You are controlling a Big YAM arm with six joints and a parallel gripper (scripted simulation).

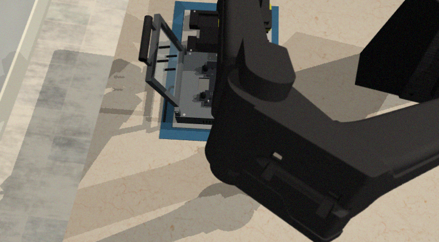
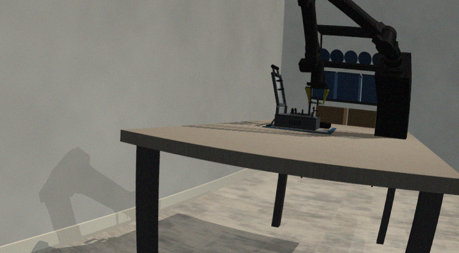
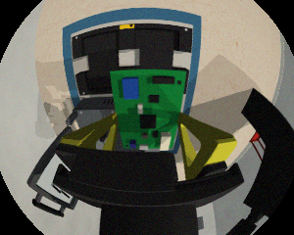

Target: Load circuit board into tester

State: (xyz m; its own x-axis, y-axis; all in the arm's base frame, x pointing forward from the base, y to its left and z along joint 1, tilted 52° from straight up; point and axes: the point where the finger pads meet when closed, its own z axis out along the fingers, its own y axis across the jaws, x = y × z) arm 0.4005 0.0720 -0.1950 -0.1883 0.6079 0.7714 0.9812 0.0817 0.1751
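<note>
The see-through lid lies 150 mm ahead of my hand, 140 mm to the left of it and 60 mm above it. Round my hand: green circuit board: right at my hand.
</note>
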